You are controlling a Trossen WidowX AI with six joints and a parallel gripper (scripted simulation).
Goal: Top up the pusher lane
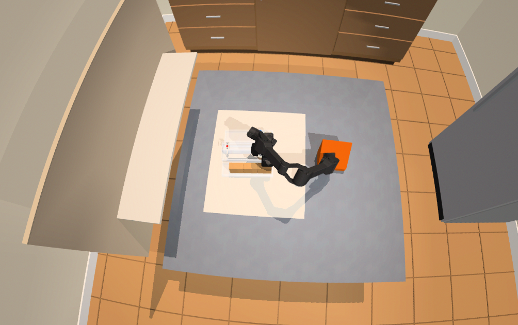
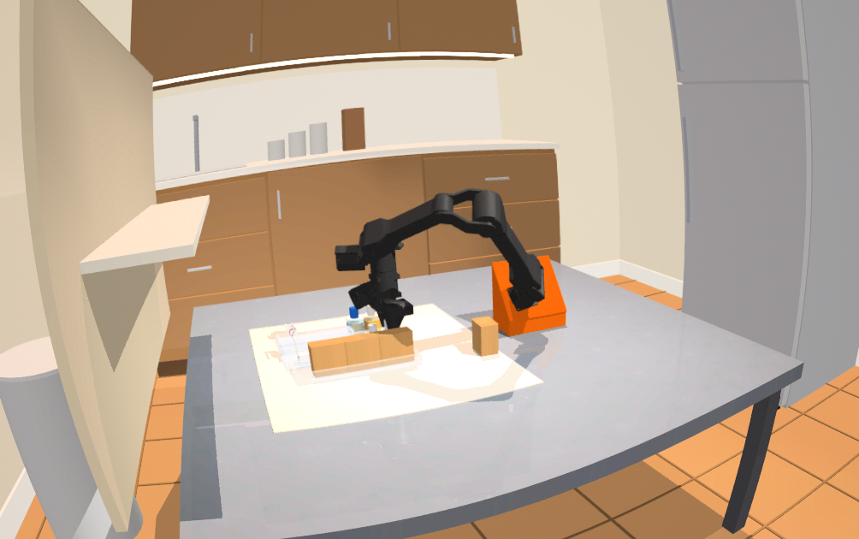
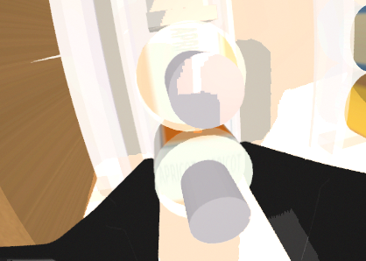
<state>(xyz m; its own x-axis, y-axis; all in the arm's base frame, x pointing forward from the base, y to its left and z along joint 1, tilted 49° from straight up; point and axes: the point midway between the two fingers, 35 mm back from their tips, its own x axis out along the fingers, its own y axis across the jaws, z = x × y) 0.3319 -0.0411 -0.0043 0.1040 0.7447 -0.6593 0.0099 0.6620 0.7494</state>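
Now: the sprung lane 140 mm ahead of my gripper tip, 30 mm to the right of it and 20 mm below it. The rest, counted from my gripper tip: brown box: 180 mm behind, 120 mm to the left; then wall shelf: 510 mm ahead, 10 mm to the right, 330 mm above; then red mark: 220 mm ahead, 40 mm to the right, 40 mm above.
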